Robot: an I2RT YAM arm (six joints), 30 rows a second.
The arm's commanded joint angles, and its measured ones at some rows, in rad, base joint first. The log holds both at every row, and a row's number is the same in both.
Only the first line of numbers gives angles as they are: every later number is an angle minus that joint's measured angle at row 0.
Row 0, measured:
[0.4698, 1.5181, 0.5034, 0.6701, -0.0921, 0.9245]
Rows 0 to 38, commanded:
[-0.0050, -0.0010, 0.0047, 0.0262, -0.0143, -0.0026]
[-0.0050, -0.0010, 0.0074, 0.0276, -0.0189, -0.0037]
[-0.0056, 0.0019, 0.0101, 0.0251, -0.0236, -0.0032]
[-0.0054, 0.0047, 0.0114, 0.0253, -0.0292, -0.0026]
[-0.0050, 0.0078, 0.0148, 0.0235, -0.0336, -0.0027]
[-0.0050, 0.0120, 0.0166, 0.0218, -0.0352, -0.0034]
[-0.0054, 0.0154, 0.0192, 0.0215, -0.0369, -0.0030]
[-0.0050, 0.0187, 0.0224, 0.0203, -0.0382, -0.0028]
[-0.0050, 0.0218, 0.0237, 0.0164, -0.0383, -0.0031]
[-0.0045, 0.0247, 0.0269, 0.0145, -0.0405, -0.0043]
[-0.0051, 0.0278, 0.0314, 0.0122, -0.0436, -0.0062]
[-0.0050, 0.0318, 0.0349, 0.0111, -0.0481, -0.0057]
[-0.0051, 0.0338, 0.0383, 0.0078, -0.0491, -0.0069]
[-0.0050, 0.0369, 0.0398, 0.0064, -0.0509, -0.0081]
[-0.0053, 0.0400, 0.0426, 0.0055, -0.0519, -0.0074]
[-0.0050, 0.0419, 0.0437, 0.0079, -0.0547, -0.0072]
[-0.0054, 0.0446, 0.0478, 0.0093, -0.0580, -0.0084]
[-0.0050, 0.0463, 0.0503, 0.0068, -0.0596, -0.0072]
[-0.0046, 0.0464, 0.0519, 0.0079, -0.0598, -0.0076]
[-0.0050, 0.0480, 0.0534, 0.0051, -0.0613, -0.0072]
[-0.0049, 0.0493, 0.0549, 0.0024, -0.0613, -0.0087]
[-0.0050, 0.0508, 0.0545, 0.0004, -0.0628, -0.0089]
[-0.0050, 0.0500, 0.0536, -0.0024, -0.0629, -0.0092]
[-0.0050, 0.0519, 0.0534, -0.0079, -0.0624, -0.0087]
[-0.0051, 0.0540, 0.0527, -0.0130, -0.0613, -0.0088]
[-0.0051, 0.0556, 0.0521, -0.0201, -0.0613, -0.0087]
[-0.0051, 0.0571, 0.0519, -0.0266, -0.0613, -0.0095]
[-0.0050, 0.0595, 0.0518, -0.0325, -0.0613, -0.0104]
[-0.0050, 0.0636, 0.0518, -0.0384, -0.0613, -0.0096]
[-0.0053, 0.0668, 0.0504, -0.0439, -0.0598, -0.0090]
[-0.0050, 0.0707, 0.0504, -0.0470, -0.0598, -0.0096]
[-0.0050, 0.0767, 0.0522, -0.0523, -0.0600, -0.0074]
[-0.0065, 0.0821, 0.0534, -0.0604, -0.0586, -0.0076]
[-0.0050, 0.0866, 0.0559, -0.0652, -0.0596, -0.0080]
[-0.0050, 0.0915, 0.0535, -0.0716, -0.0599, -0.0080]
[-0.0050, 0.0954, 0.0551, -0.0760, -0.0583, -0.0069]
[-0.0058, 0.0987, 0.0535, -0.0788, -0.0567, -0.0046]
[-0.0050, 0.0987, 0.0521, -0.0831, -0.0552, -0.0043]
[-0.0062, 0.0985, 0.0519, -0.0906, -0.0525, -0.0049]
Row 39, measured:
[-0.0012, 0.0763, 0.0457, -0.0161, -0.0557, -0.0004]
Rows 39 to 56, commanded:
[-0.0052, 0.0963, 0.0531, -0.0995, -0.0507, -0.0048]
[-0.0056, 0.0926, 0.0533, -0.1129, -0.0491, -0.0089]
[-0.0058, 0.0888, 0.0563, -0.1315, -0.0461, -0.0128]
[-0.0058, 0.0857, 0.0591, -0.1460, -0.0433, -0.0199]
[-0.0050, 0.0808, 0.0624, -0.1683, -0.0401, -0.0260]
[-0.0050, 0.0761, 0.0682, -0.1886, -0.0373, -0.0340]
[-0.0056, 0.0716, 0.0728, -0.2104, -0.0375, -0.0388]
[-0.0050, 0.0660, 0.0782, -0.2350, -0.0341, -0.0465]
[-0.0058, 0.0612, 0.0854, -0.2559, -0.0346, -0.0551]
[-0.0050, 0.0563, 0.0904, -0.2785, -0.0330, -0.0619]
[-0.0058, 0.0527, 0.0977, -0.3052, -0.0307, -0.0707]
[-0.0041, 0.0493, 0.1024, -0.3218, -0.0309, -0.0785]
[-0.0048, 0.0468, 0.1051, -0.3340, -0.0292, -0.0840]
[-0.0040, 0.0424, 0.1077, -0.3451, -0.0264, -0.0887]
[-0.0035, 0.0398, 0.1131, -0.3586, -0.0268, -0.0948]
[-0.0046, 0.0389, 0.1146, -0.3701, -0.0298, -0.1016]
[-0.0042, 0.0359, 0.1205, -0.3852, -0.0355, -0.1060]
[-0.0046, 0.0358, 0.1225, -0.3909, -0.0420, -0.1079]
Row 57, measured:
[-0.0038, 0.0473, 0.1140, -0.2564, -0.0393, -0.0660]
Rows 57 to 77, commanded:
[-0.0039, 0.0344, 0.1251, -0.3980, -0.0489, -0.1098]
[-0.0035, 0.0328, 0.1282, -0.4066, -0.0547, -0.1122]
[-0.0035, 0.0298, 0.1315, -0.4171, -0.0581, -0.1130]
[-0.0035, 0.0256, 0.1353, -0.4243, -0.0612, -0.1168]
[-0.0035, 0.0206, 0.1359, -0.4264, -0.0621, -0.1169]
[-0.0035, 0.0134, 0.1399, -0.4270, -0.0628, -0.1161]
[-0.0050, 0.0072, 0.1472, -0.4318, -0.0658, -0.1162]
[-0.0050, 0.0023, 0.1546, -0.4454, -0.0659, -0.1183]
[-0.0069, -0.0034, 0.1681, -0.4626, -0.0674, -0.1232]
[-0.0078, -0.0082, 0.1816, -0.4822, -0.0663, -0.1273]
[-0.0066, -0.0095, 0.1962, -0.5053, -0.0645, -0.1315]
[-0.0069, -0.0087, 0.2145, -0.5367, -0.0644, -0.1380]
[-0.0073, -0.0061, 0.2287, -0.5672, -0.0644, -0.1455]
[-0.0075, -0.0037, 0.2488, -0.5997, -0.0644, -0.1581]
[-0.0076, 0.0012, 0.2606, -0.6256, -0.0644, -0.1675]
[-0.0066, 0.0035, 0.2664, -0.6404, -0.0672, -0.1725]
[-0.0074, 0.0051, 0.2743, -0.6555, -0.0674, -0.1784]
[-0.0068, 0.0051, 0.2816, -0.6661, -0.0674, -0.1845]
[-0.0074, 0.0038, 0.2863, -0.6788, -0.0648, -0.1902]
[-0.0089, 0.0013, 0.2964, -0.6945, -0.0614, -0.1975]
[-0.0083, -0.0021, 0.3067, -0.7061, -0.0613, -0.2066]
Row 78, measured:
[-0.0038, 0.0130, 0.2742, -0.6100, -0.0550, -0.1617]
